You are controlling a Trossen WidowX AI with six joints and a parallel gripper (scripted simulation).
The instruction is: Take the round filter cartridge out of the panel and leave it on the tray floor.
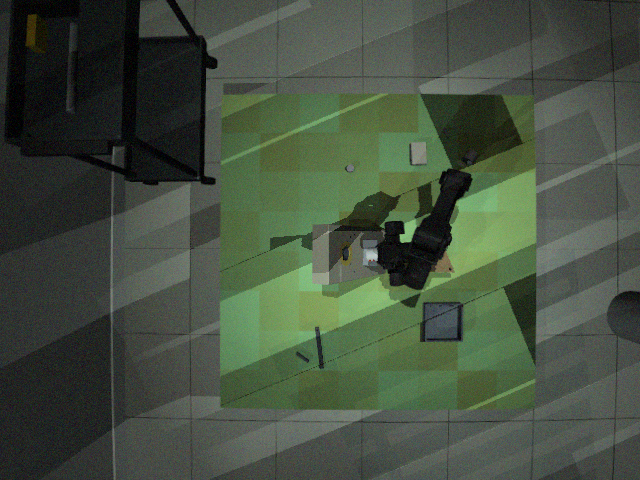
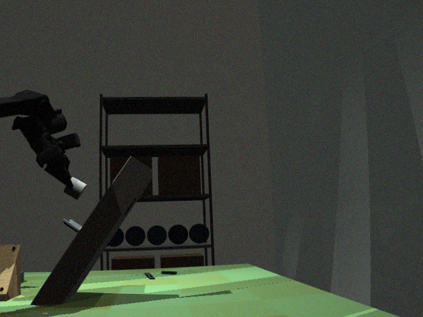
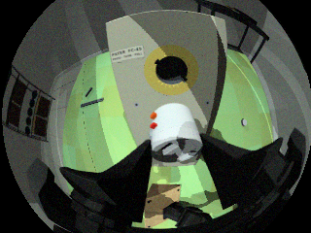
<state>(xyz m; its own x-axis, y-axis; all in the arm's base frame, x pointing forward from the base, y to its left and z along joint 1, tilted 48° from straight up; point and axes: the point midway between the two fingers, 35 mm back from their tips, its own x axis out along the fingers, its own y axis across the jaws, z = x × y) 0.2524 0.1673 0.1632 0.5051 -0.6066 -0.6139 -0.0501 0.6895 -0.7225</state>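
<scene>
My gripper tip is now 300 mm past the grey tray, 290 mm to the right of it and 260 mm above it. Round my gripper tip: white block (230 mm behind, 390 mm to the right, 270 mm below); round filter cartridge (right at my gripper tip); grey service panel (60 mm ahead, 100 mm below).
</scene>
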